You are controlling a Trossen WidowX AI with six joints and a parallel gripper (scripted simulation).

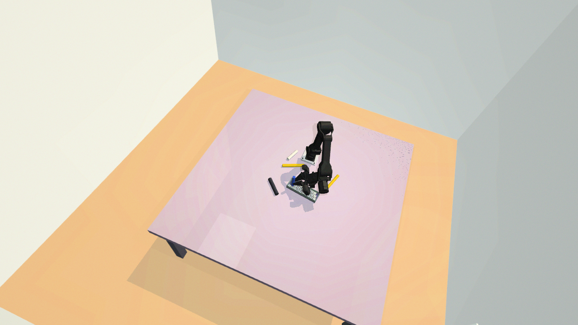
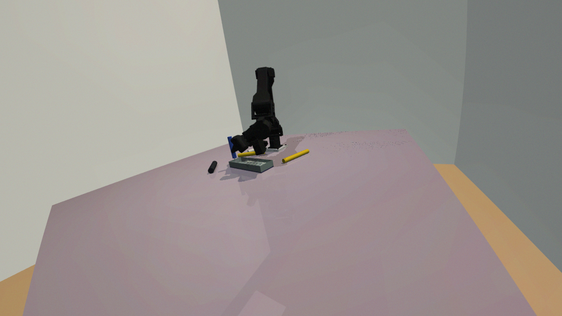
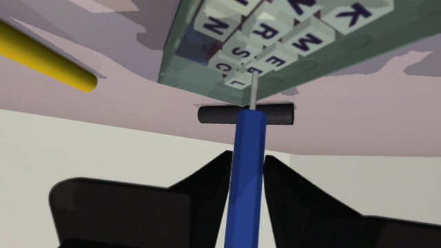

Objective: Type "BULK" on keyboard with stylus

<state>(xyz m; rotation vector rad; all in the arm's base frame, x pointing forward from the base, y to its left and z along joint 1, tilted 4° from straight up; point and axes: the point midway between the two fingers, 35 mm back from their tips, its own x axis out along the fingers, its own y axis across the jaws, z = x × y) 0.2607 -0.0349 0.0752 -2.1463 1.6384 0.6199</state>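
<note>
Right now my gripper tip is 30 mm short of the black cylinder, 110 mm to the left of it and 60 mm above it. Also, from my gripper tip: white cylinder 250 mm behind, 60 mm to the right, 60 mm below; grey stylus tip 50 mm below; blue stylus 10 mm below.
</note>
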